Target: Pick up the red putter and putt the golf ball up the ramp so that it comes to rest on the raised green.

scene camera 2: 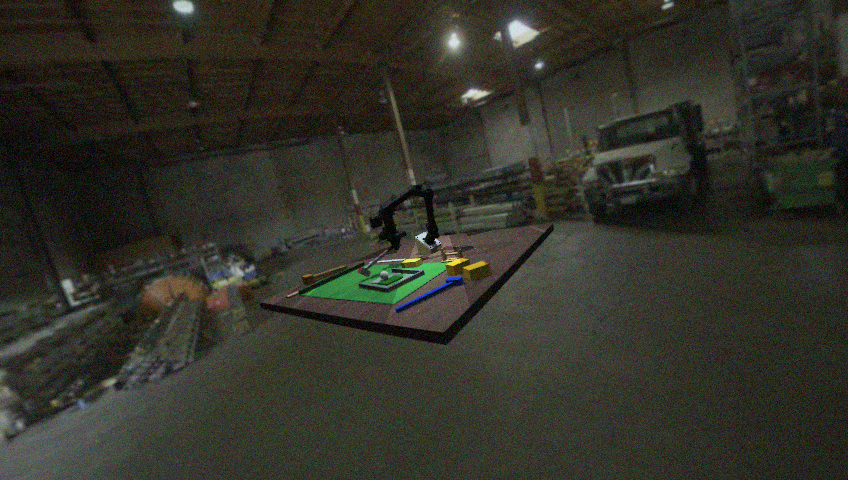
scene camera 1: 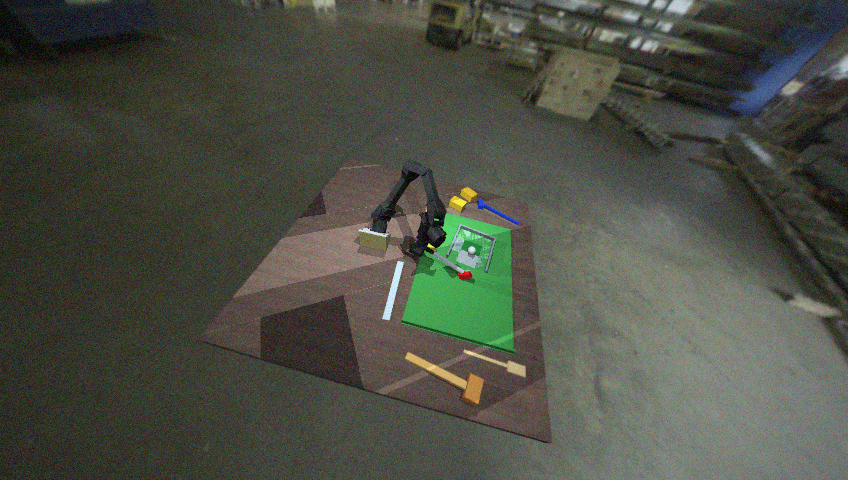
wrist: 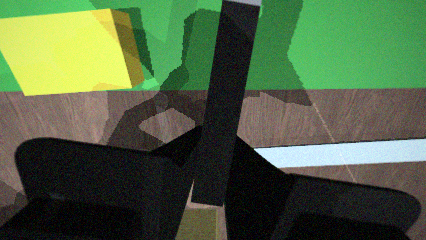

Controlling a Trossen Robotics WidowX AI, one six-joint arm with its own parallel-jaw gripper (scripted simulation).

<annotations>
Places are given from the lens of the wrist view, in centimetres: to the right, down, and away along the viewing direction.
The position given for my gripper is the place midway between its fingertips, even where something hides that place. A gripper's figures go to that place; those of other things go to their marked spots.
my gripper [wrist: 213, 134]: 0, 1, 11
yellow block [wrist: 54, 54]: -13, -5, 15
green mat [wrist: 290, 51]: 7, -6, 17
</annotations>
